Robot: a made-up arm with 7 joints.
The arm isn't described. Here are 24 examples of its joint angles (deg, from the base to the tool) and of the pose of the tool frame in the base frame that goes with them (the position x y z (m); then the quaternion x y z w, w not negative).
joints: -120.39 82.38 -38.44 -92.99 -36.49 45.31 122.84
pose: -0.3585 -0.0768 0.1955 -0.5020 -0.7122 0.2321 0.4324
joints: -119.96 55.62 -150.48 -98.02 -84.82 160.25 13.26
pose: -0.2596 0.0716 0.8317 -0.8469 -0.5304 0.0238 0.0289
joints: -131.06 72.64 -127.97 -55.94 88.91 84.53 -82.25
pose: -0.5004 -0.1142 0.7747 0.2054 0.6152 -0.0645 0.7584
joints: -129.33 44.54 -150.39 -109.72 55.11 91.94 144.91
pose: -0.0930 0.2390 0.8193 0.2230 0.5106 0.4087 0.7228
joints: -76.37 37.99 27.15 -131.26 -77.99 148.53 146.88
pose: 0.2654 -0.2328 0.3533 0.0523 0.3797 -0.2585 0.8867
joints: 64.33 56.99 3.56 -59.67 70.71 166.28 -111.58
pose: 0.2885 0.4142 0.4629 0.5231 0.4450 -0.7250 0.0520
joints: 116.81 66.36 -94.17 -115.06 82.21 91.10 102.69
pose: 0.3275 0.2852 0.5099 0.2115 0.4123 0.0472 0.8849
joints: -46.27 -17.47 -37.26 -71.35 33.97 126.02 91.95
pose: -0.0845 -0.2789 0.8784 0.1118 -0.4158 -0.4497 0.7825
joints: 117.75 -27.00 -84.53 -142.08 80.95 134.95 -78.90
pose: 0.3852 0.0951 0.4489 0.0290 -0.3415 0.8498 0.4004
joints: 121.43 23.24 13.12 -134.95 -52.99 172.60 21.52
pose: -0.3000 0.2030 0.4557 0.3367 0.3240 -0.6858 0.5580
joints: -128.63 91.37 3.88 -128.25 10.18 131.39 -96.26
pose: -0.0417 -0.1538 0.0139 0.0819 -0.3608 0.4505 0.8125
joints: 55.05 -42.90 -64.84 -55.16 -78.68 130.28 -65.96
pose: 0.1518 -0.3333 0.8806 -0.7193 0.5424 0.3619 0.2395
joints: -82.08 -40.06 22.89 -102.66 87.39 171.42 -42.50
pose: 0.0552 -0.1124 0.8359 -0.6766 -0.1366 -0.1131 0.7146
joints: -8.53 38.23 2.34 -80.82 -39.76 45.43 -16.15
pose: 0.4659 -0.1557 0.3643 0.1390 0.7352 0.6361 0.1883
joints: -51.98 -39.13 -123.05 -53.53 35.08 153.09 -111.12
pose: -0.4392 0.2119 0.7009 -0.1664 0.8456 -0.2591 0.4361
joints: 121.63 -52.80 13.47 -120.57 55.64 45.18 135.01
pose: -0.1773 -0.0232 0.7316 -0.4122 0.5407 0.6786 0.2780
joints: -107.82 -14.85 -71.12 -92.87 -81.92 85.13 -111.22
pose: -0.4270 0.0869 0.6757 0.4842 0.1570 0.4085 0.7577
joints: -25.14 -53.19 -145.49 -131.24 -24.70 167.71 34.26
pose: -0.4197 -0.0976 0.2735 0.2416 0.0226 -0.6413 0.7279
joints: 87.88 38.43 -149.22 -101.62 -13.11 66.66 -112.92
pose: 0.2465 -0.2441 0.7782 -0.1219 0.3533 0.9040 0.2074
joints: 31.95 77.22 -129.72 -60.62 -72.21 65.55 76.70
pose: 0.4304 -0.0507 0.8150 0.4875 -0.3225 0.8111 0.0208
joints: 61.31 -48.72 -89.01 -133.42 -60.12 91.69 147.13
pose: 0.2991 -0.2516 0.4377 0.0910 0.4811 -0.3493 0.7989
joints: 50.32 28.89 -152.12 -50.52 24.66 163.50 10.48
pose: 0.0786 -0.0507 0.9735 -0.8389 0.1027 -0.2974 0.4441
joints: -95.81 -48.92 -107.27 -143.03 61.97 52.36 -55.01
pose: -0.3396 0.0238 0.4029 -0.6141 -0.4974 -0.1981 0.5799
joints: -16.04 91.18 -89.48 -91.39 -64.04 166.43 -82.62
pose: 0.2011 -0.4590 0.3294 -0.2794 -0.4584 -0.6955 0.4776
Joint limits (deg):
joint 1: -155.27..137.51
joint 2: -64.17..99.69
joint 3: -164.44..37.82
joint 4: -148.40..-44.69
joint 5: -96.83..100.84
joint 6: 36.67..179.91
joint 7: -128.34..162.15
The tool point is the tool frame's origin. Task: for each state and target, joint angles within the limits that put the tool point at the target. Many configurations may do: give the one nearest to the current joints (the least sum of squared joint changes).
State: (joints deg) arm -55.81 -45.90 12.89 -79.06 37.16 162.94 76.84
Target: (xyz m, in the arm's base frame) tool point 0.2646 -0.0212 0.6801
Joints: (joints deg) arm -43.38 -28.64 37.82 -133.55 45.81 155.81 79.86
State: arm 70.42 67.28 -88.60 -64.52 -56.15 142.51 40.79
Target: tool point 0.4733 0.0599 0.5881
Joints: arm 63.49 56.40 -94.72 -92.37 -67.40 161.39 45.81
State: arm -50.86 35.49 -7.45 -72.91 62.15 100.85 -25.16
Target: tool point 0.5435 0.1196 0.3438
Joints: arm -5.03 53.49 22.75 -74.41 63.09 91.42 -27.49
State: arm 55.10 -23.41 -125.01 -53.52 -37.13 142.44 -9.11
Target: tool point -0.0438 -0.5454 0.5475
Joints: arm 50.74 -48.26 -134.92 -77.40 -49.14 168.84 -7.69
